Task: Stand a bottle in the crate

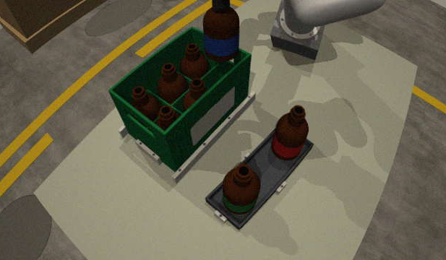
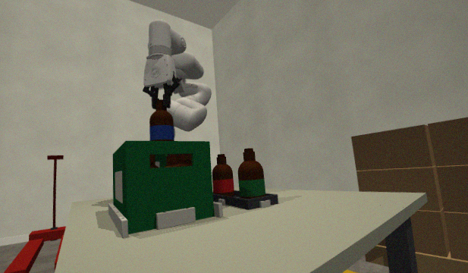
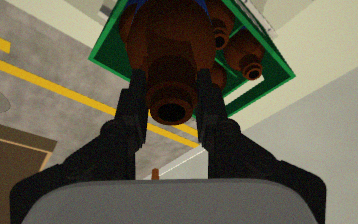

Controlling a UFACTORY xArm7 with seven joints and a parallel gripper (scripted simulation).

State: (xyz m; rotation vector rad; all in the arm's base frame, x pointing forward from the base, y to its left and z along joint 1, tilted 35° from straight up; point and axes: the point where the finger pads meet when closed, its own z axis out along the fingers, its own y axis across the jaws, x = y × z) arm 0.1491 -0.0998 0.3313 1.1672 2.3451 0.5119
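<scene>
My gripper is now 250 mm above the green crate, 90 mm short of it and 50 mm to the left of it. From my hand the other things lie so: dark tray: 320 mm below, 200 mm to the left, 100 mm ahead.
</scene>
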